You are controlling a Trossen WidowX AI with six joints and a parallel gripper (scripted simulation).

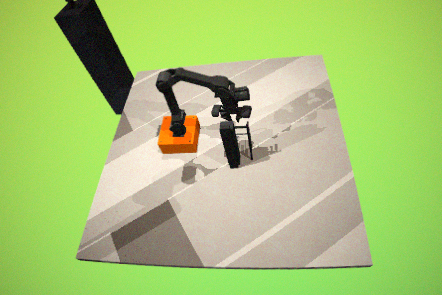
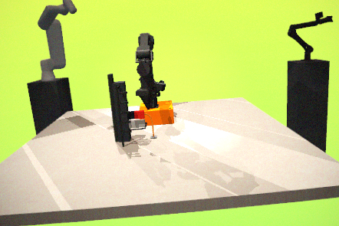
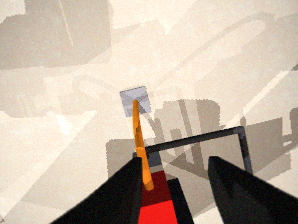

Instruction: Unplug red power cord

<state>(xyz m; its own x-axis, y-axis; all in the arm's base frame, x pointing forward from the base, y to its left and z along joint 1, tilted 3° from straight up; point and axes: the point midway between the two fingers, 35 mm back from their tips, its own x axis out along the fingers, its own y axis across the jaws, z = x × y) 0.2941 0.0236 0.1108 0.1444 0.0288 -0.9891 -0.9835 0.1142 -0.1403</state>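
My gripper tip is now 1 cm past the red plug, 7 cm to the left of it and 2 cm above it.
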